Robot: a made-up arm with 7 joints. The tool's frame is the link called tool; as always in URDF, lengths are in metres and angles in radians. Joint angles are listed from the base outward.
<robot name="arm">
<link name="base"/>
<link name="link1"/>
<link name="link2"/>
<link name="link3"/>
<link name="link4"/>
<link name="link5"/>
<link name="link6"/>
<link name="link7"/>
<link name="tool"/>
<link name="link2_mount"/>
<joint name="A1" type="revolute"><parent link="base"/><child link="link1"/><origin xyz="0 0 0.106" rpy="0 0 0"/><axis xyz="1 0 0"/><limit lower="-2.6" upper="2.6"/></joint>
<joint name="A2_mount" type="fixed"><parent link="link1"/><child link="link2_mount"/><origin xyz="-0.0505 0.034 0.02" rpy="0 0 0"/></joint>
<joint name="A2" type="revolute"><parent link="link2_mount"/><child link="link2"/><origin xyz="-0.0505 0.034 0.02" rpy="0 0 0"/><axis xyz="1 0 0"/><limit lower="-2.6" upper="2.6"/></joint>
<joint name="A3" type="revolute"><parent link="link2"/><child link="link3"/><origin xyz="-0.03 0.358 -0.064" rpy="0 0 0"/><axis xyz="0 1 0"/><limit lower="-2.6" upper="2.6"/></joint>
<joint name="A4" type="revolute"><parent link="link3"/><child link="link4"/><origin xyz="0.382 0.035 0.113" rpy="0 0 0"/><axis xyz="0 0 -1"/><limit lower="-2.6" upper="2.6"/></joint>
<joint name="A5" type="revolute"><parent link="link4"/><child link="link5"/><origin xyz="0.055 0.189 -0.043" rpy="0 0 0"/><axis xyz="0 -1 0"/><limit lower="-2.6" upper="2.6"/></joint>
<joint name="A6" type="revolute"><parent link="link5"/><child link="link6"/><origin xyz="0.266 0.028 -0.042" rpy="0 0 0"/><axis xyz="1 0 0"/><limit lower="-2.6" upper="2.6"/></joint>
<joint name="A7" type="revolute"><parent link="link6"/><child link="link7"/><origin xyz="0.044 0.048 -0.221" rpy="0 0 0"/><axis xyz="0 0 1"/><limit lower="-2.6" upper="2.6"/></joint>
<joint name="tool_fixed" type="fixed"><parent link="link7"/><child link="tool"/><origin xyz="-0.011 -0.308 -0.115" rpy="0 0 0"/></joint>
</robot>
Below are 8 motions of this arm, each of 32 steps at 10 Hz.
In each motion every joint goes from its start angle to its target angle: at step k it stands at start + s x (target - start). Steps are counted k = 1, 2, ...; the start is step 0. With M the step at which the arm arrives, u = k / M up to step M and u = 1 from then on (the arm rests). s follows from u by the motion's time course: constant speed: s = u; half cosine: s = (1 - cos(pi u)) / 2; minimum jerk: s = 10 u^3 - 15 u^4 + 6 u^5.
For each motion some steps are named. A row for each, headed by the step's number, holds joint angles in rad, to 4 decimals.
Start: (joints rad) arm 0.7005 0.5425 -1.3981 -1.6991 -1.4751 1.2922 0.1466
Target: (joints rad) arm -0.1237 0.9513 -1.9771 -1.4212 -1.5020 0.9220 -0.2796
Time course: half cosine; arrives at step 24
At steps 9, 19, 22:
9: 0.4461 0.6687 -1.5768 -1.6133 -1.4834 1.1779 0.0150
19: -0.0385 0.9091 -1.9173 -1.4499 -1.4992 0.9603 -0.2356
22: -0.1097 0.9443 -1.9672 -1.4259 -1.5015 0.9283 -0.2723

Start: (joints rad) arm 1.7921 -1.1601 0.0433 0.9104 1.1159 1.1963 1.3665
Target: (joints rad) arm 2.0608 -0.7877 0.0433 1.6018 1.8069 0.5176 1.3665
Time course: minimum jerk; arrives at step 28
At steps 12, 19, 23, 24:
12: 1.8910 -1.0231 0.0433 1.1648 1.3701 0.9466 1.3665
19: 2.0091 -0.8594 0.0433 1.4687 1.6738 0.6483 1.3665
23: 2.0493 -0.8036 0.0433 1.5722 1.7773 0.5466 1.3665
24: 2.0545 -0.7964 0.0433 1.5857 1.7908 0.5334 1.3665

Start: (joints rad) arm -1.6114 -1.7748 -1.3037 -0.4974 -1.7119 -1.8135 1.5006
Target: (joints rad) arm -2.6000 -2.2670 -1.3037 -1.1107 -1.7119 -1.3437 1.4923
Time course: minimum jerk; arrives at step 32
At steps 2, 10, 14, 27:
2: -1.6136 -1.7759 -1.3037 -0.4988 -1.7119 -1.8125 1.5006
10: -1.7894 -1.8634 -1.3037 -0.6078 -1.7119 -1.7289 1.4991
14: -1.9910 -1.9638 -1.3037 -0.7329 -1.7119 -1.6331 1.4974
27: -2.5706 -2.2523 -1.3037 -1.0924 -1.7119 -1.3577 1.4925

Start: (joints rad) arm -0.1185 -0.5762 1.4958 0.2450 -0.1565 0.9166 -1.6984
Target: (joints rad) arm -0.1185 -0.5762 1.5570 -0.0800 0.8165 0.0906 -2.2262
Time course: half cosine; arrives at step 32
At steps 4, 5, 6, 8, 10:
4: -0.1185 -0.5762 1.4981 0.2326 -0.1195 0.8852 -1.7185
5: -0.1185 -0.5762 1.4994 0.2258 -0.0991 0.8678 -1.7296
6: -0.1185 -0.5762 1.5010 0.2176 -0.0745 0.8470 -1.7429
8: -0.1185 -0.5762 1.5048 0.1974 -0.0140 0.7956 -1.7757
10: -0.1185 -0.5762 1.5094 0.1728 0.0597 0.7331 -1.8157

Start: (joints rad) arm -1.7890 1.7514 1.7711 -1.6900 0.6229 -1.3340 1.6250
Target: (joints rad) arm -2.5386 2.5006 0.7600 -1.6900 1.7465 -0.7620 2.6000
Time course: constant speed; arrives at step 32
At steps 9, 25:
9: -1.9998 1.9621 1.4867 -1.6900 0.9389 -1.1731 1.8992
25: -2.3746 2.3367 0.9812 -1.6900 1.5007 -0.8871 2.3867

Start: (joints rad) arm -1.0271 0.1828 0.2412 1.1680 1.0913 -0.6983 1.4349
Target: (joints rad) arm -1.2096 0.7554 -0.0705 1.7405 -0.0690 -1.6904 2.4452
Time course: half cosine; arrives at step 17
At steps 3, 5, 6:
3: -1.0408 0.2257 0.2179 1.2109 1.0044 -0.7726 1.5106
5: -1.0634 0.2966 0.1793 1.2817 0.8608 -0.8954 1.6356
6: -1.0777 0.3415 0.1548 1.3267 0.7697 -0.9732 1.7149

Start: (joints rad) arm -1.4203 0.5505 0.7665 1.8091 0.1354 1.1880 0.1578
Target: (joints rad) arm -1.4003 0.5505 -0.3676 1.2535 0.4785 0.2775 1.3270
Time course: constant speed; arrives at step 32
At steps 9, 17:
9: -1.4147 0.5505 0.4475 1.6528 0.2319 0.9319 0.4866
17: -1.4097 0.5505 0.1640 1.5139 0.3177 0.7043 0.7789

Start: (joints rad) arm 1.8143 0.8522 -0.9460 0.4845 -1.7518 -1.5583 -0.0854
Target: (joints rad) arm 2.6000 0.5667 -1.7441 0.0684 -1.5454 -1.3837 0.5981
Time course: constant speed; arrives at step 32
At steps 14, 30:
14: 2.1580 0.7273 -1.2952 0.3025 -1.6615 -1.4819 0.2136
30: 2.5509 0.5845 -1.6942 0.0944 -1.5583 -1.3946 0.5554

